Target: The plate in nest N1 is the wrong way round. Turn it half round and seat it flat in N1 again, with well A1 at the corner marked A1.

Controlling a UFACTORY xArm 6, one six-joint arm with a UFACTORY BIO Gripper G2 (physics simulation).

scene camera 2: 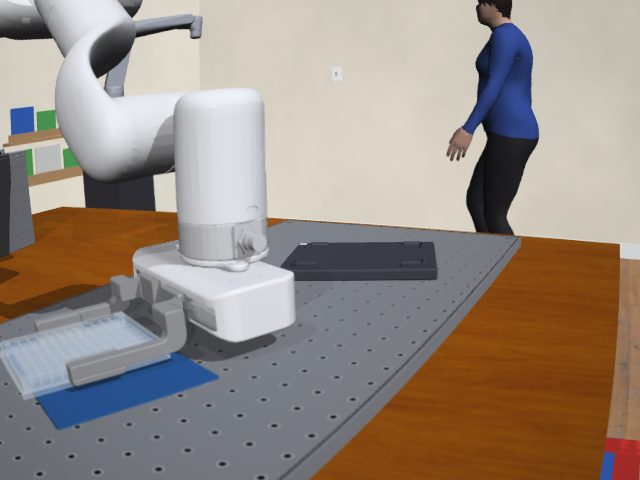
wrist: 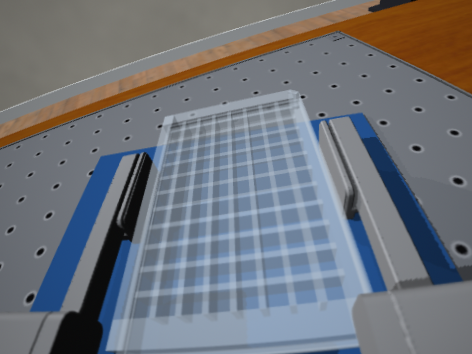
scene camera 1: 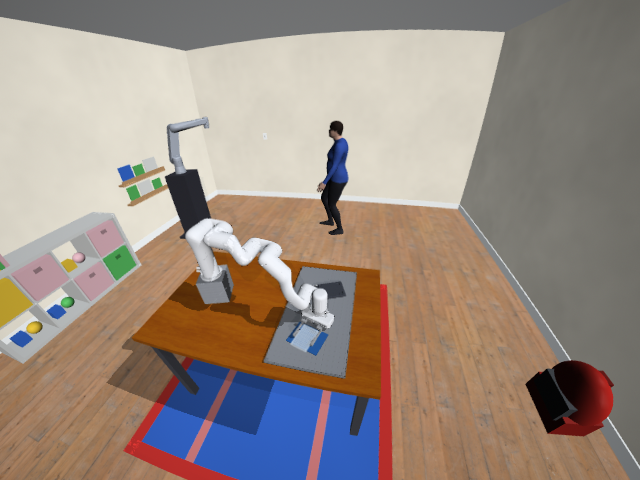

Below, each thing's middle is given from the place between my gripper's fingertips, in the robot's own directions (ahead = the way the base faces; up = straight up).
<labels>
I see the clear well plate [wrist: 241, 234] 1 cm ahead of my hand and 2 cm to the left of it. From my hand the other things lie so: blue mat [scene camera 2: 68, 407] 2 cm ahead, 3 cm to the left, 1 cm below.
</labels>
